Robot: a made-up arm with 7 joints. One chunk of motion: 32 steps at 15 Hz.
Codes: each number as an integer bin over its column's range. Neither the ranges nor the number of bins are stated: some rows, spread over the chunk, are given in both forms.
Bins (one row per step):
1: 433 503 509 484 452 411
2: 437 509 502 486 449 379
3: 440 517 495 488 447 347
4: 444 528 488 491 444 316
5: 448 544 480 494 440 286
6: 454 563 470 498 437 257
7: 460 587 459 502 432 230
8: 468 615 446 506 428 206
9: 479 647 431 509 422 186
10: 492 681 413 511 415 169
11: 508 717 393 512 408 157
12: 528 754 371 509 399 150
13: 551 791 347 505 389 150
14: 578 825 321 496 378 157
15: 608 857 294 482 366 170
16: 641 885 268 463 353 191
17: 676 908 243 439 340 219
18: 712 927 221 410 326 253
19: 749 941 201 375 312 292
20: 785 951 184 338 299 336
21: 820 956 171 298 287 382
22: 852 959 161 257 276 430
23: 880 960 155 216 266 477
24: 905 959 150 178 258 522
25: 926 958 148 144 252 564
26: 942 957 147 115 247 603
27: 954 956 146 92 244 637
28: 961 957 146 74 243 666
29: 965 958 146 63 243 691
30: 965 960 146 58 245 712
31: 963 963 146 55 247 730
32: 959 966 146 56 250 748
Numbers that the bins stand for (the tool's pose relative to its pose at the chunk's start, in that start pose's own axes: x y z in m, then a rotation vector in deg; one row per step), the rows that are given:
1: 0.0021 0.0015 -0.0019 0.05 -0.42 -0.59
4: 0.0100 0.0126 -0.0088 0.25 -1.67 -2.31
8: 0.0273 0.0509 -0.0227 0.69 -4.17 -4.29
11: 0.0561 0.0958 -0.0402 0.86 -7.29 -5.17
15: 0.1282 0.1575 -0.0729 -0.01 -13.85 -4.94
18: 0.2032 0.1883 -0.0970 -2.10 -20.09 -3.44
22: 0.3041 0.2024 -0.1168 -6.54 -27.90 -0.25
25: 0.3574 0.2019 -0.1211 -9.82 -31.65 2.16
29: 0.3855 0.2019 -0.1218 -12.17 -33.05 4.45
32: 0.3812 0.2055 -0.1218 -12.37 -31.96 5.48
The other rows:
2: 0.0050 0.0042 -0.0042 0.11 -0.89 -1.17
3: 0.0071 0.0077 -0.0065 0.17 -1.20 -1.75
5: 0.0129 0.0196 -0.0114 0.34 -2.29 -2.85
6: 0.0172 0.0280 -0.0147 0.46 -2.76 -3.37
7: 0.0215 0.0385 -0.0184 0.57 -3.54 -3.86
9: 0.0352 0.0650 -0.0276 0.78 -5.10 -4.65
10: 0.0446 0.0799 -0.0336 0.83 -6.20 -4.95
12: 0.0705 0.1121 -0.0474 0.78 -8.69 -5.30
13: 0.0871 0.1284 -0.0554 0.66 -10.26 -5.30
14: 0.1066 0.1434 -0.0640 0.40 -11.97 -5.17
16: 0.1520 0.1698 -0.0815 -0.56 -15.88 -4.56
17: 0.1772 0.1799 -0.0897 -1.26 -17.91 -4.05
19: 0.2298 0.1945 -0.1036 -3.11 -22.28 -2.74
20: 0.2558 0.1989 -0.1092 -4.19 -24.31 -1.95
21: 0.2810 0.2011 -0.1135 -5.35 -26.18 -1.12
23: 0.3242 0.2028 -0.1188 -7.73 -29.46 0.59
24: 0.3423 0.2024 -0.1205 -8.83 -30.71 1.41
26: 0.3689 0.2015 -0.1214 -10.66 -32.43 2.86
27: 0.3776 0.2011 -0.1218 -11.33 -32.90 3.48
28: 0.3826 0.2015 -0.1218 -11.85 -33.05 4.00
30: 0.3855 0.2028 -0.1218 -12.32 -32.74 4.83
31: 0.3841 0.2041 -0.1218 -12.40 -32.43 5.15

